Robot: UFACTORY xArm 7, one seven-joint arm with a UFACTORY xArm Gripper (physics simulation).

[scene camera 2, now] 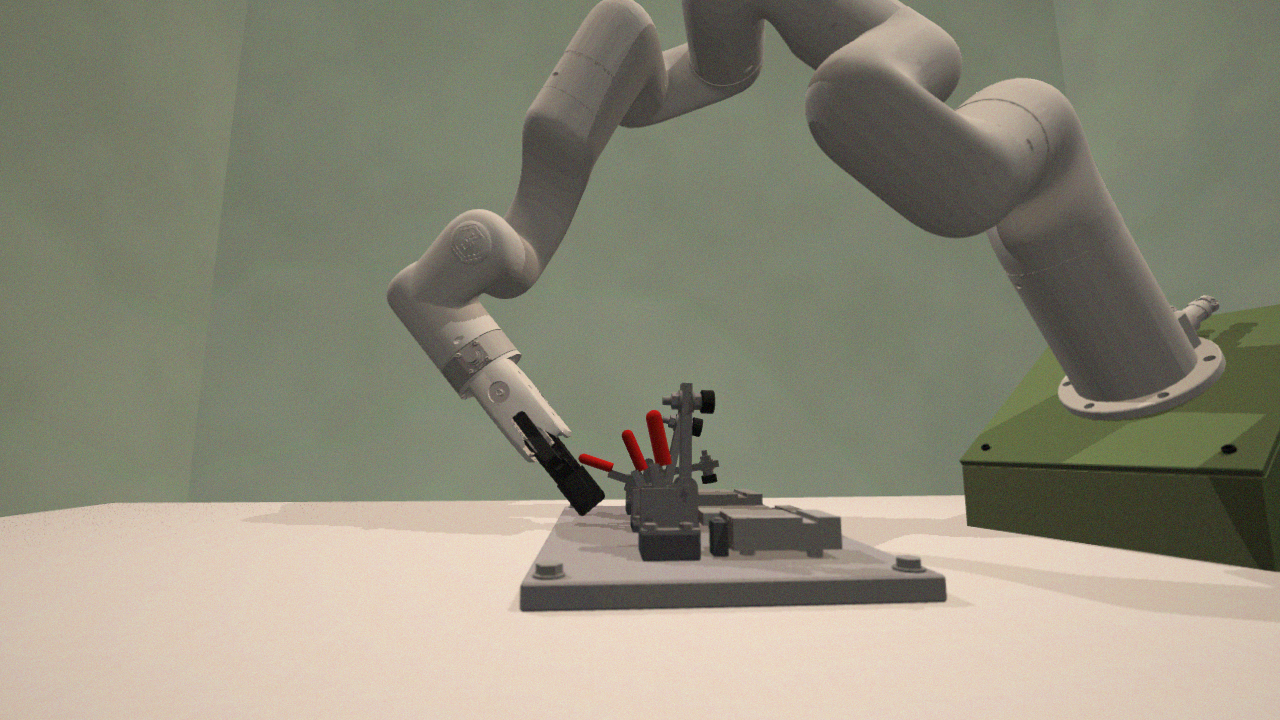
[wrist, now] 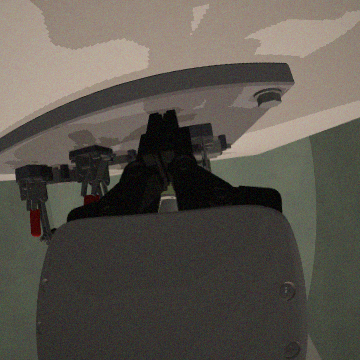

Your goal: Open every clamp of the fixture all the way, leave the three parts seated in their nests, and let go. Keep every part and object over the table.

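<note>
My gripper is shut and empty, low over the fixture plate on its handle side. One red handle leans low toward the gripper, close beside the fingers in the scene view; the fingers hide it in the wrist view. Its clamp arm, with a black tip, stands lower than the others. Two other red handles stand steeply, and two black-tipped arms are raised. A grey part sits in the near nest; another block shows behind. The third part cannot be made out.
In the wrist view, two clamps with red handles are left of the fingers, and a clamp base is partly hidden behind them. Bolts stand at plate corners. A green pedestal carries the arm at right.
</note>
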